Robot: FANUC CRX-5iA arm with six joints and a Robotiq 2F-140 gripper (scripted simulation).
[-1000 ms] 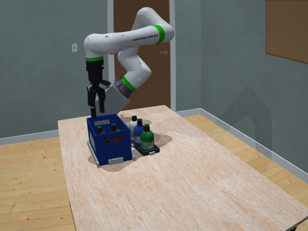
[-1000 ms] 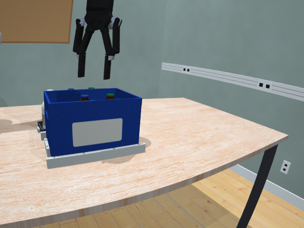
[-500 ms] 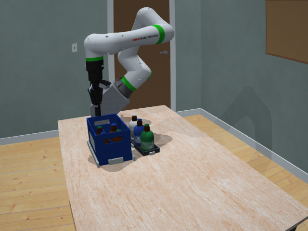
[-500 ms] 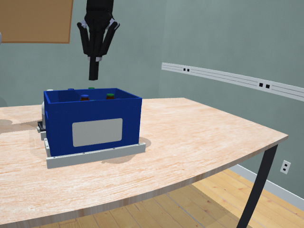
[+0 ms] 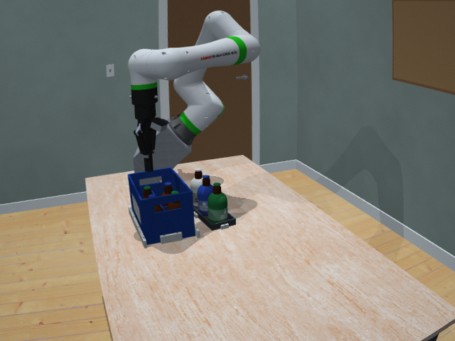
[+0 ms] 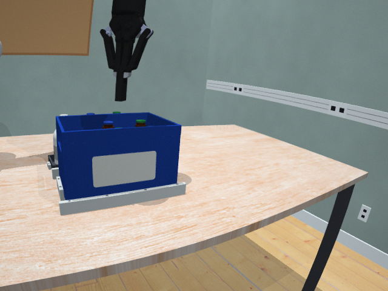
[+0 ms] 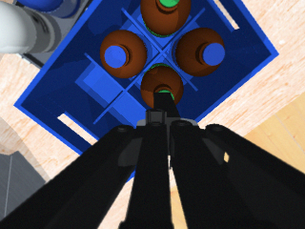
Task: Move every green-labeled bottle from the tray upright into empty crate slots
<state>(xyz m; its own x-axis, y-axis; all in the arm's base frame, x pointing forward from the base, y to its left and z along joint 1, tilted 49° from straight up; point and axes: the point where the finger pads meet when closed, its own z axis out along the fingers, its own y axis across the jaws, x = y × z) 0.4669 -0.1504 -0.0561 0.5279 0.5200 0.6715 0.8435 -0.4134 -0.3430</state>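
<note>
Now: hand 240 mm to the right of the green-labeled bottle, 170 mm above it and 10 mm short of it. Round my hand: white-labeled bottle: 190 mm to the left, 170 mm below, 160 mm behind; then blue-labeled bottle: 210 mm to the left, 170 mm below, 70 mm behind; then blue crate: 170 mm below, 30 mm to the left, 10 mm behind.
</note>
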